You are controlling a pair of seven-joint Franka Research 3 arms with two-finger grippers.
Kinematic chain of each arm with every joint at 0, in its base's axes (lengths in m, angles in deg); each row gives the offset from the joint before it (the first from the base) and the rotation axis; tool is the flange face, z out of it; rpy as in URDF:
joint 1: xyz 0 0 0.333 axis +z
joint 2: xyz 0 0 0 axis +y
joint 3: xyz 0 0 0.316 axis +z
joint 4: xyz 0.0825 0 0 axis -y
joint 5: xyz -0.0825 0 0.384 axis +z
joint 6: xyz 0 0 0 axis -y
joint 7: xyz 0.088 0 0 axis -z
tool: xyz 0 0 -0.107 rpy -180 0 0
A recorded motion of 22 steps. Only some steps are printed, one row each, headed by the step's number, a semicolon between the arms.
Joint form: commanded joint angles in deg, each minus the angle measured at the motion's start. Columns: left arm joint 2, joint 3, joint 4, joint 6, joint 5, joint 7, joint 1; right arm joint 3, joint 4, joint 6, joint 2, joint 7, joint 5, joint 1.
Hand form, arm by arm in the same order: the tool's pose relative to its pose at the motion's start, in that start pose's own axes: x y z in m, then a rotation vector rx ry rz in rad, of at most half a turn. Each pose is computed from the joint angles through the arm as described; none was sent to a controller.
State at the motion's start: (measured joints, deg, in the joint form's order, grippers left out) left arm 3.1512 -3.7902 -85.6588 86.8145 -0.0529 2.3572 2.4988; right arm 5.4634 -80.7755 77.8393 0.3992 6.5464 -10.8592 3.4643
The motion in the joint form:
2: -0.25 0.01 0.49 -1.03 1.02 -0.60 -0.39; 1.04 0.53 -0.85 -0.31 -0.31 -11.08 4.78
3: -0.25 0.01 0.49 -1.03 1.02 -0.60 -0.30; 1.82 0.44 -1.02 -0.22 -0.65 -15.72 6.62
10: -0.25 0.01 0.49 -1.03 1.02 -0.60 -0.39; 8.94 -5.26 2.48 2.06 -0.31 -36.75 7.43
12: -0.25 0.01 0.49 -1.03 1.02 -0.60 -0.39; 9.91 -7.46 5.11 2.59 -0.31 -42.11 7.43
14: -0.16 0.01 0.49 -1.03 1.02 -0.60 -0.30; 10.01 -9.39 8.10 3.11 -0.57 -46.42 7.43
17: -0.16 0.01 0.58 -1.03 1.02 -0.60 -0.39; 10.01 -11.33 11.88 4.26 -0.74 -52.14 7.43
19: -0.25 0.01 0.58 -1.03 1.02 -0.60 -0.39; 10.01 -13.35 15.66 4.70 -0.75 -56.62 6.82
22: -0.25 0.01 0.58 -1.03 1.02 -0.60 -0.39; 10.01 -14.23 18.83 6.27 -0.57 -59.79 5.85
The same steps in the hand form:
2: -0.0032 0.0020 -0.0048 0.0181 -0.0057 -0.0051; -0.0080 -0.0271 -0.0177 -0.1889 0.0489 -0.0568
3: -0.0032 0.0011 -0.0048 0.0181 -0.0057 -0.0067; -0.0103 -0.0412 -0.0227 -0.2681 0.0694 -0.0875
10: -0.0032 0.0020 -0.0048 0.0181 -0.0057 -0.0051; 0.0061 -0.0934 0.0029 -0.6374 0.1414 -0.2002
12: -0.0032 0.0020 -0.0048 0.0181 -0.0057 -0.0051; 0.0140 -0.1033 0.0130 -0.7286 0.1782 -0.2394
14: -0.0027 0.0010 -0.0040 0.0179 -0.0073 -0.0067; 0.0232 -0.1082 0.0235 -0.7997 0.2111 -0.2794
17: -0.0027 0.0019 -0.0047 0.0180 -0.0057 -0.0051; 0.0368 -0.1151 0.0379 -0.8897 0.2535 -0.3344
19: -0.0032 0.0020 -0.0056 0.0182 -0.0041 -0.0051; 0.0466 -0.1169 0.0498 -0.9567 0.2931 -0.3820
22: -0.0032 0.0020 -0.0056 0.0182 -0.0041 -0.0051; 0.0612 -0.1170 0.0675 -0.9959 0.3128 -0.4228

